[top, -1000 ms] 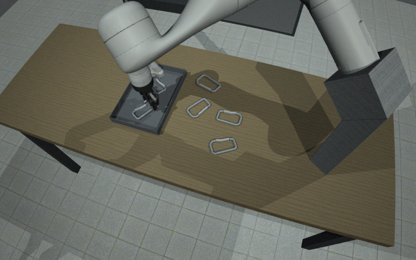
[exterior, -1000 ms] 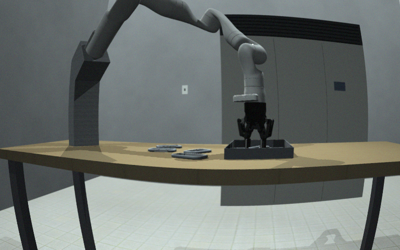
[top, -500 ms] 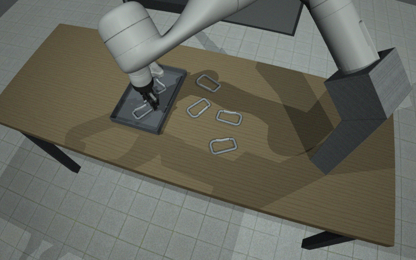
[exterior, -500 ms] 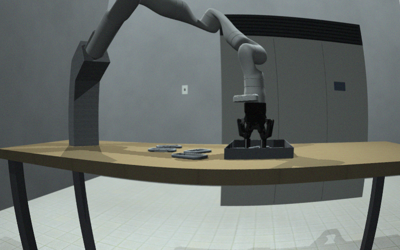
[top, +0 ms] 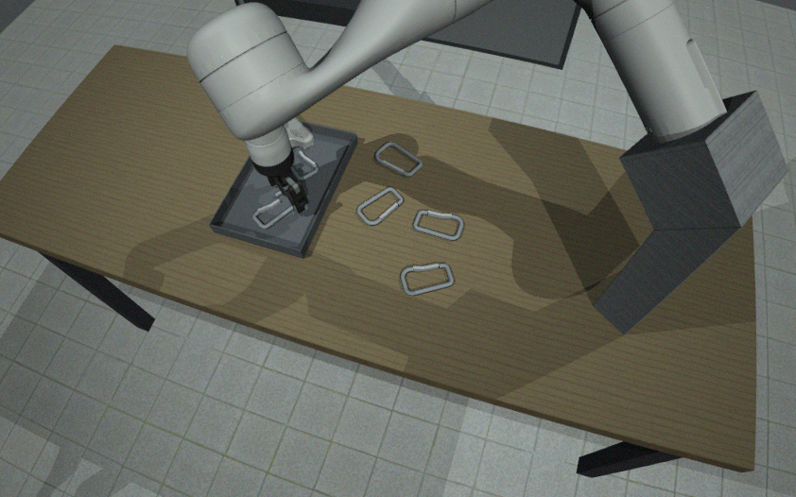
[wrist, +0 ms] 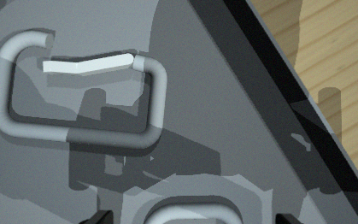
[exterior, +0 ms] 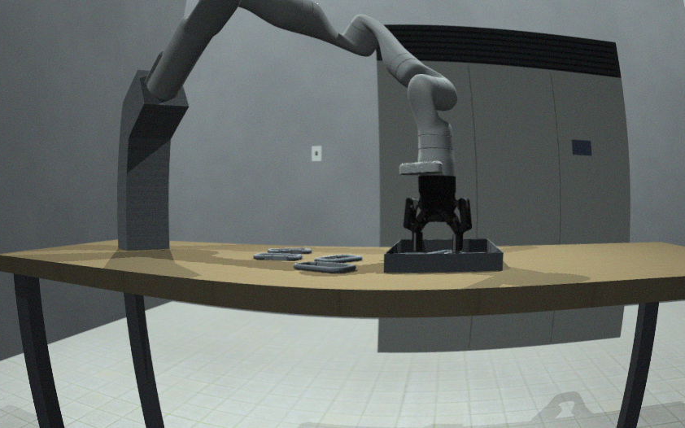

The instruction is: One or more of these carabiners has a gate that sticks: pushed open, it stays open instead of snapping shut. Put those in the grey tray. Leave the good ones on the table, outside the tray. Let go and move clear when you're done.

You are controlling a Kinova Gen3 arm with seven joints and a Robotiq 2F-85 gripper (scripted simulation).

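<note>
Right now the grey tray is 4 cm to the right of my hand and 1 cm below it.
</note>
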